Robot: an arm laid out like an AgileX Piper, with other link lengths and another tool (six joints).
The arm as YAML. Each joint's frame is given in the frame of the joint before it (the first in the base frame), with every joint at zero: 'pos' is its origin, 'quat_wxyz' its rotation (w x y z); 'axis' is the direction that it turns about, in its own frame. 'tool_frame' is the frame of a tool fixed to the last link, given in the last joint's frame.
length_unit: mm
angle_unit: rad
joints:
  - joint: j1
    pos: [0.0, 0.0, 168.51]
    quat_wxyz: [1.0, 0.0, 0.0, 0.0]
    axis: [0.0, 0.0, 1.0]
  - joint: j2
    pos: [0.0, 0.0, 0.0]
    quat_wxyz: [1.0, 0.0, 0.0, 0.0]
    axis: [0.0, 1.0, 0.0]
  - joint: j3
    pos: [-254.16, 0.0, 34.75]
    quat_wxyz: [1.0, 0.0, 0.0, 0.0]
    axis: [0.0, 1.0, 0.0]
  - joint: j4
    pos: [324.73, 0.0, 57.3]
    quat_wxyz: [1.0, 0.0, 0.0, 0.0]
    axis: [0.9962, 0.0, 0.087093]
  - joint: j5
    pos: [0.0, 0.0, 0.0]
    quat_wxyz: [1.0, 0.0, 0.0, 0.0]
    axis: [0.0, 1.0, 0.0]
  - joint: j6
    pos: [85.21, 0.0, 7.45]
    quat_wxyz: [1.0, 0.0, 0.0, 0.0]
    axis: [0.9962, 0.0, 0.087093]
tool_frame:
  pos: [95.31, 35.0, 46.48]
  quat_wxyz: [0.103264, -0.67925, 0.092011, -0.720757]
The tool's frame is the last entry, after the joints.
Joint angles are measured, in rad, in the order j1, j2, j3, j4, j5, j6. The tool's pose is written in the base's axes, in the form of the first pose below.
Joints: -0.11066 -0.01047 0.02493 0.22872 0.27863 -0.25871
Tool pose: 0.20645, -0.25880, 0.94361, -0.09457, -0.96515, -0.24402, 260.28, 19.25, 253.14
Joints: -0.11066 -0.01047 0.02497 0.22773 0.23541 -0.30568
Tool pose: 0.16856, -0.21037, 0.96298, -0.08734, -0.97630, -0.19799, 260.21, 19.11, 259.21
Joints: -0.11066 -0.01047 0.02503 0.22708 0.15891 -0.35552
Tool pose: 0.09756, -0.15637, 0.98287, -0.08618, -0.98520, -0.14818, 259.66, 17.65, 271.11
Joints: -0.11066 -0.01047 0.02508 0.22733 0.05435 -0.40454
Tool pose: -0.00143, -0.09987, 0.99500, -0.09582, -0.99041, -0.09955, 257.63, 15.06, 287.98
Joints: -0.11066 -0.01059 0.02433 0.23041 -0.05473 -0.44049
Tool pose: -0.10604, -0.05599, 0.99278, -0.11404, -0.99114, -0.06808, 253.63, 11.92, 306.41
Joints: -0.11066 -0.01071 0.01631 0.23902 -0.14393 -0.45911
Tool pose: -0.19886, -0.03415, 0.97943, -0.13107, -0.98949, -0.06112, 247.91, 8.91, 325.48
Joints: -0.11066 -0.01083 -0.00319 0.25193 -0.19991 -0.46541
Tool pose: -0.27127, -0.03070, 0.96201, -0.14000, -0.98760, -0.07099, 241.35, 6.60, 344.79
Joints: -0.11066 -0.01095 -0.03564 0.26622 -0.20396 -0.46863
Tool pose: -0.30700, -0.03746, 0.95097, -0.13746, -0.98700, -0.08325, 235.98, 6.17, 361.75
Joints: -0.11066 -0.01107 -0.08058 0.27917 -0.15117 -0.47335
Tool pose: -0.30134, -0.04829, 0.95229, -0.12355, -0.98832, -0.08922, 232.67, 8.43, 375.34
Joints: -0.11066 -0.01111 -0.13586 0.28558 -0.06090 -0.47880
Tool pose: -0.26966, -0.05468, 0.96140, -0.10230, -0.99111, -0.08506, 229.70, 13.20, 387.35
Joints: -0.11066 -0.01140 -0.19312 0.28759 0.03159 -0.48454
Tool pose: -0.23729, -0.05418, 0.96993, -0.08086, -0.99388, -0.07530, 225.25, 18.65, 399.39
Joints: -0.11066 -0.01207 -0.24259 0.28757 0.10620 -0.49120
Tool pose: -0.21438, -0.04800, 0.97557, -0.06407, -0.99595, -0.06308, 219.98, 23.39, 410.20
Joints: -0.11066 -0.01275 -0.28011 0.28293 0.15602 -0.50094
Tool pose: -0.20300, -0.03271, 0.97863, -0.05550, -0.99745, -0.04485, 215.06, 26.87, 418.88
